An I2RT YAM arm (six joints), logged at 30 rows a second.
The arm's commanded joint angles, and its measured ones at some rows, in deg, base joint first. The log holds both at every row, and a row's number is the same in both.
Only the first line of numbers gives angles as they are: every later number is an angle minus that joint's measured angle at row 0.
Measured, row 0:
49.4 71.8 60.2 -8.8 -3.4 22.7
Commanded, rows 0 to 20:
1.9 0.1 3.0 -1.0 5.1 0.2
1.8 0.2 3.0 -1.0 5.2 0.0
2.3 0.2 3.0 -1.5 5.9 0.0
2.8 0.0 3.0 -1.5 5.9 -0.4
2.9 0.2 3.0 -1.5 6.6 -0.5
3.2 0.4 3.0 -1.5 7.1 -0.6
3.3 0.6 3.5 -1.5 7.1 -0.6
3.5 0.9 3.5 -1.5 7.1 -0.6
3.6 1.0 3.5 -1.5 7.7 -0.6
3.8 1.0 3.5 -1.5 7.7 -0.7
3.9 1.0 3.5 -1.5 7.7 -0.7
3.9 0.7 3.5 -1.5 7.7 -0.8
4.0 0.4 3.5 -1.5 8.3 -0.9
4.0 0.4 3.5 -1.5 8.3 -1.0
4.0 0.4 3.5 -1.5 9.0 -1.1
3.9 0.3 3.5 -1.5 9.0 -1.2
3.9 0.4 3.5 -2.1 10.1 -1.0
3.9 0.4 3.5 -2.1 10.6 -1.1
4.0 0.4 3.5 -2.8 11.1 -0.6
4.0 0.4 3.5 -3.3 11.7 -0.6
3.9 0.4 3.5 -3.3 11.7 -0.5
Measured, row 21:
3.3 0.8 0.4 -2.9 9.1 -0.6
